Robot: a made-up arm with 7 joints.
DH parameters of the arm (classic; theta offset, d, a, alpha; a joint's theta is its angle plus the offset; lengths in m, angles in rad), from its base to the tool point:
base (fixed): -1.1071 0 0.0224 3.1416
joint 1: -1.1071 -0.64 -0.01 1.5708
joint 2: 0 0.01 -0.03 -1.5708
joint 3: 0 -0.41 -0.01 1.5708
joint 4: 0 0.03 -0.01 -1.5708
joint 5: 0 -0.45 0.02 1.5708
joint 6: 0 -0.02 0.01 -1.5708
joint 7: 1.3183 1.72 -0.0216 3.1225
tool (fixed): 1.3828 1.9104 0 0
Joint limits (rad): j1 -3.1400..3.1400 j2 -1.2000..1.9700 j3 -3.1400..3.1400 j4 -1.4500..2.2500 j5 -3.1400..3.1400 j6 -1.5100..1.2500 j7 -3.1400..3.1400
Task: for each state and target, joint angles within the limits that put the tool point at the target. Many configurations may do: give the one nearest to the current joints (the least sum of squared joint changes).
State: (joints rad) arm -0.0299 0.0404 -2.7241 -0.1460 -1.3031 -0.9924 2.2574
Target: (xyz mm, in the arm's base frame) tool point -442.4 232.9 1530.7
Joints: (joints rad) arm 0.3062 -0.4120 -2.7251 0.1305 -1.3336 -0.6236 2.1668
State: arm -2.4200 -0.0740 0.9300 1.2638 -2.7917 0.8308 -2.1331
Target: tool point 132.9 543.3 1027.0
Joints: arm -2.3109 -0.0460 1.0267 1.8270 -2.7651 0.7261 -2.1411
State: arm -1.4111 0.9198 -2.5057 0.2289 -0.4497 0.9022 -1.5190
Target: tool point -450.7 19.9 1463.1
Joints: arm -2.0581 0.6683 -2.0274 0.6900 -0.3227 0.7183 -1.5851
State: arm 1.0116 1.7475 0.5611 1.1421 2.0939 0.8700 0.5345
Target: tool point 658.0 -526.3 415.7
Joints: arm 0.3533 1.5377 0.3902 1.0419 2.1828 1.0107 0.5552
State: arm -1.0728 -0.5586 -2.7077 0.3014 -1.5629 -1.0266 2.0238
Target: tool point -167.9 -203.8 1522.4
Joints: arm -1.2574 -0.3251 -2.5756 -0.1026 -1.4373 -1.4354 2.1060
